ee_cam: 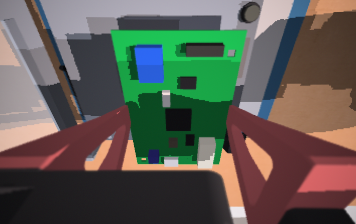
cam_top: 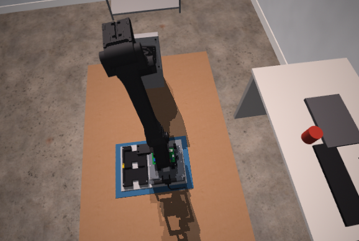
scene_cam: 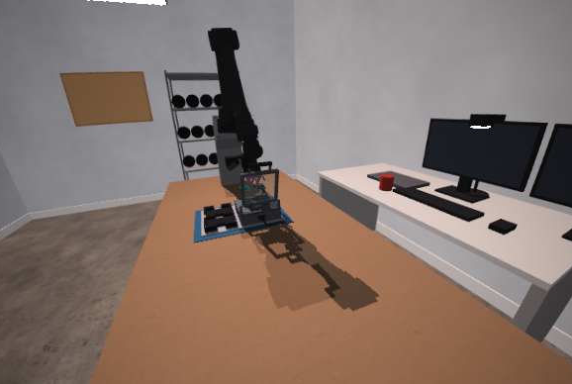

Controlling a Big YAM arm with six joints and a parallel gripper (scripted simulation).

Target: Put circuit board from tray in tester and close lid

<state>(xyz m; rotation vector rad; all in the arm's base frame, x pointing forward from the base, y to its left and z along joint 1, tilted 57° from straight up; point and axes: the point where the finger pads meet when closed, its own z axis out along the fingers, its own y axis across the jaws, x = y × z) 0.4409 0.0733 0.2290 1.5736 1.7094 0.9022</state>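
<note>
The green circuit board is right at my hand. Round my hand: clear lid (13 cm ahead, 5 cm above, 3 cm to the left).
</note>
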